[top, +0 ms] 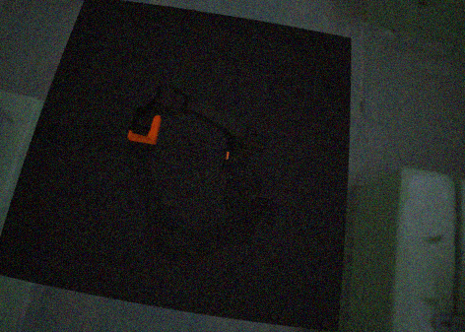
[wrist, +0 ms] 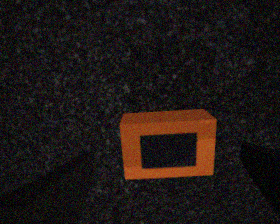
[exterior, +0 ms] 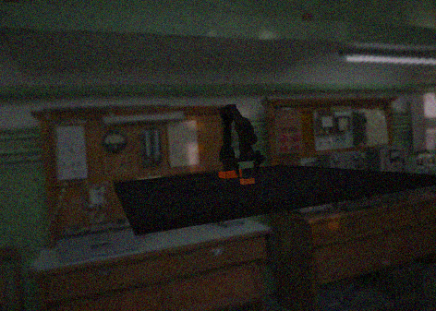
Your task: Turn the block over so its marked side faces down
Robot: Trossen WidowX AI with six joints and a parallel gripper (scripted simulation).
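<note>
Right now the block is 1 cm below my gripper tip.
</note>
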